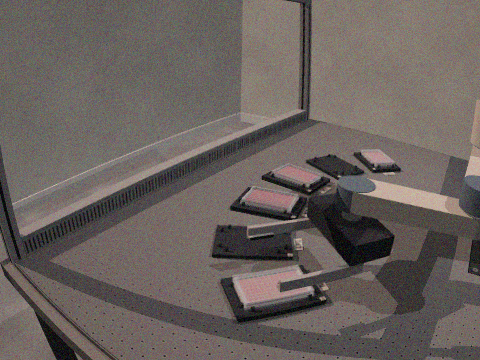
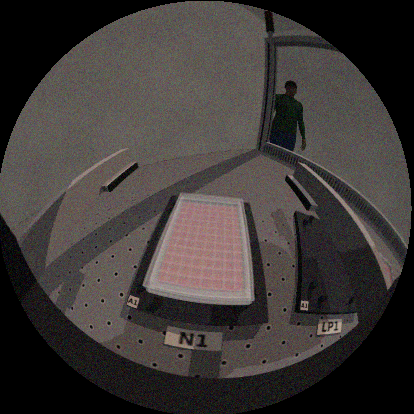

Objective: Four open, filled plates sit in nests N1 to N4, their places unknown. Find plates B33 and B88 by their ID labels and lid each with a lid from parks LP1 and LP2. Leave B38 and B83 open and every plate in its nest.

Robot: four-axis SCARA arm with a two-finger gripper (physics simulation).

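Frame: origin at the arm's base, x down, y back, z left, level; centimetres.
Seen in the pictures: gripper, fingertip midpoint: (image 1: 262, 257) (image 2: 211, 157).
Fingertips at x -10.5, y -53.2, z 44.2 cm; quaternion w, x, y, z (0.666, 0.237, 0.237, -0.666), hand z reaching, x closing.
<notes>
A point is followed by its place in that frame.
My gripper (image 1: 264, 259) @[x -10.5, y -53.2, z 44.2 cm] (image 2: 211, 157) @[x -10.5, y -53.2, z 44.2 cm] is wide open and empty, its fingers apart above nest N1 and park LP1. A plate with pink wells (image 1: 262, 286) @[x -4.1, y -52.8, z 44.1 cm] (image 2: 202, 245) @[x -4.1, y -50.6, z 41.1 cm] sits in nest N1 (image 1: 231, 300) @[x -2.5, y -56.0, z 48.9 cm] (image 2: 200, 311) @[x -2.5, y -47.4, z 36.5 cm], with a clear lid lying level on it. Park LP1 (image 1: 227, 242) @[x -2.3, y -68.2, z 33.3 cm] (image 2: 340, 270) @[x -2.3, y -63.4, z 26.8 cm] holds no lid. Farther back stand a second filled plate (image 1: 270, 200) @[x -3.8, y -69.8, z 13.8 cm], a third (image 1: 296, 176) @[x -3.6, y -71.8, z -3.7 cm] and a fourth (image 1: 378, 158) @[x -4.1, y -55.1, z -34.7 cm], each in its nest. A bare dark park (image 1: 332, 166) @[x -2.3, y -67.4, z -20.9 cm] lies between the last two. No plate ID label is readable.
A slotted ledge (image 1: 165, 175) @[x -4.1, y -100.4, z 18.7 cm] runs along the back left below the glass. The white arm link (image 1: 415, 195) @[x -21.7, y -31.8, z 29.2 cm] comes in from the right, over the table. A person in green (image 2: 289, 117) stands beyond the frame post (image 2: 268, 100) @[x -25.3, y -100.4, z 69.1 cm].
</notes>
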